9 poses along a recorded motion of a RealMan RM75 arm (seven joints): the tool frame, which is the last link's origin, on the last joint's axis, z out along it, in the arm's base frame.
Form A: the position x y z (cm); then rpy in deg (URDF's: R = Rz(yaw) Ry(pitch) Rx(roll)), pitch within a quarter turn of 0, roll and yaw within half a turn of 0.
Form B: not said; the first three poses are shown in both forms.
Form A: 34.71 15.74 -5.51 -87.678 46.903 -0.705
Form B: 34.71 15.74 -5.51 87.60 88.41 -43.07
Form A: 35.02 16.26 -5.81 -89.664 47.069 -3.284
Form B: 35.02 16.26 -5.81 86.47 89.77 -42.93
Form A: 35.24 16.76 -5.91 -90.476 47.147 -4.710
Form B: 35.24 16.76 -5.91 85.64 90.32 -42.85
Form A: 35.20 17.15 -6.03 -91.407 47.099 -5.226
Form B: 35.20 17.15 -6.03 85.80 90.96 -42.89
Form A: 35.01 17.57 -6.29 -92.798 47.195 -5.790
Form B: 35.01 17.57 -6.29 86.26 91.90 -42.77
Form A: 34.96 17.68 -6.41 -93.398 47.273 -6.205
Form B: 34.96 17.68 -6.41 86.29 92.30 -42.68
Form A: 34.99 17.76 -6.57 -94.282 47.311 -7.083
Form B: 34.99 17.76 -6.57 86.07 92.90 -42.61
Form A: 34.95 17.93 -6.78 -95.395 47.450 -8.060
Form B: 34.95 17.93 -6.78 85.92 93.65 -42.42
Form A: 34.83 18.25 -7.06 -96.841 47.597 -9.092
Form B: 34.83 18.25 -7.06 85.97 94.61 -42.20
